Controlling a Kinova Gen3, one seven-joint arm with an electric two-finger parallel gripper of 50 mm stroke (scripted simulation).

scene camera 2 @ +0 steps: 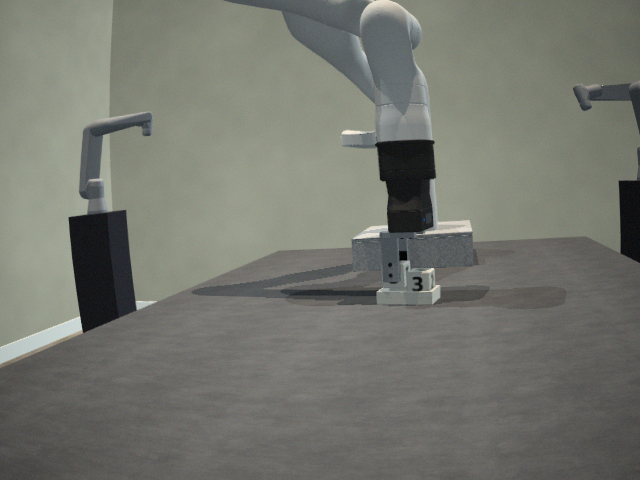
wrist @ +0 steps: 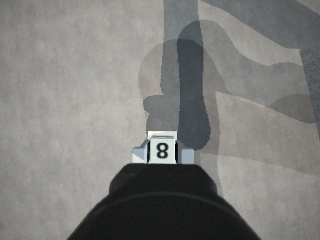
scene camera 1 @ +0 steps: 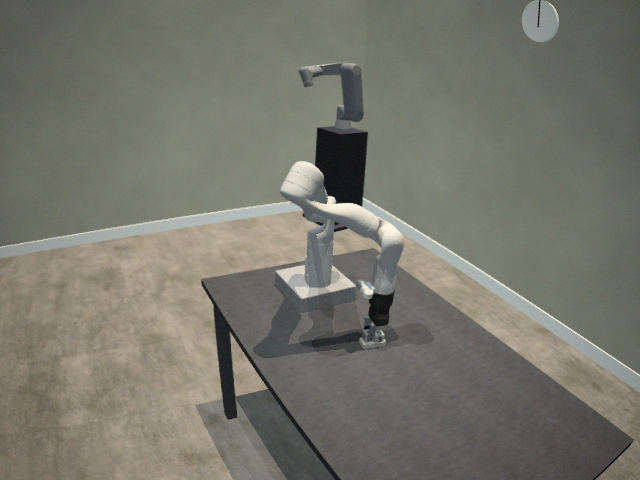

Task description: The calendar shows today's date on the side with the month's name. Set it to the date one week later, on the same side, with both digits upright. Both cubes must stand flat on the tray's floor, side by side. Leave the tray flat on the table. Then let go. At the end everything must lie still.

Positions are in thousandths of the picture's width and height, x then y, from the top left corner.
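There's a white tray (scene camera 2: 624, 618) and there's my gripper (scene camera 2: 620, 580). You'd find my gripper in the wrist view (wrist: 508, 615) too, and scene camera 1 (scene camera 1: 576, 703) has the gripper as well.
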